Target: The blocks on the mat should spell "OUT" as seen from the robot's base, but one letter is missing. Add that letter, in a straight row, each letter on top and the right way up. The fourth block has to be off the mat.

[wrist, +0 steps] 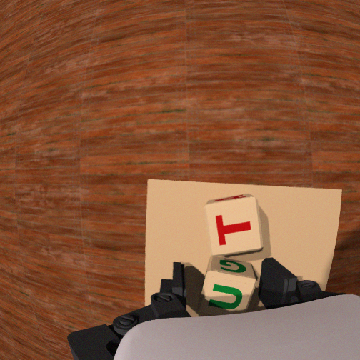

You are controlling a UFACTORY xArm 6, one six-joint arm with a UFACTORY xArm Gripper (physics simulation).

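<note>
A pale block with a red T (234, 226) on top lies on the tan mat (167, 215) in the wrist view. A block with a green U (227, 295) on top and a green G on its side is just below it in the view, very close to it; whether they touch is unclear. My gripper (222, 280) is open around the U block, one finger on each side with a gap to the block. The U block is turned slightly relative to the fingers. The O block and the fourth block do not show.
The brown wood-look table (125, 100) stretches beyond the mat's far edge and to both sides. The pale gripper body (250, 335) hides the near part of the mat.
</note>
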